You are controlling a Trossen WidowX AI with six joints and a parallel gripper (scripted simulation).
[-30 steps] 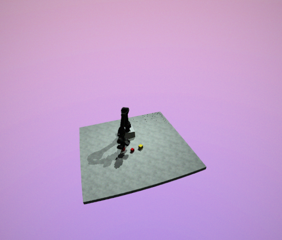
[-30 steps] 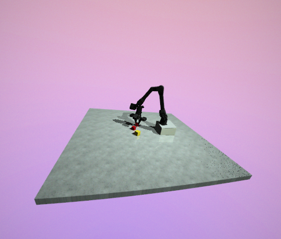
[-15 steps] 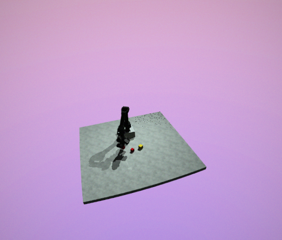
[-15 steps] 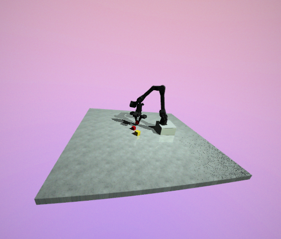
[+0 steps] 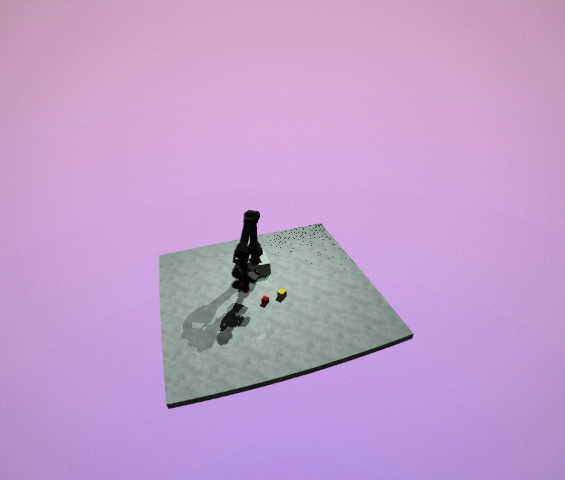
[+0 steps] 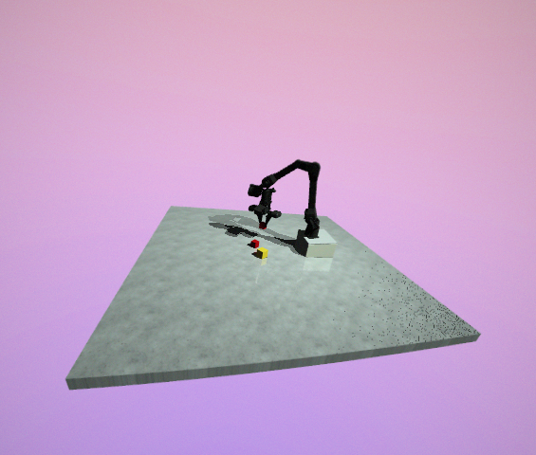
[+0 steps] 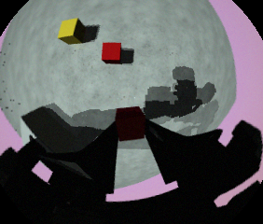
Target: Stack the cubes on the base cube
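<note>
Now: the yellow base cube 60 mm ahead of my gripper tip, 200 mm to the left of it and 70 mm below it. Round my gripper tip: red cube: 70 mm ahead, 90 mm to the left, 70 mm below.
</note>
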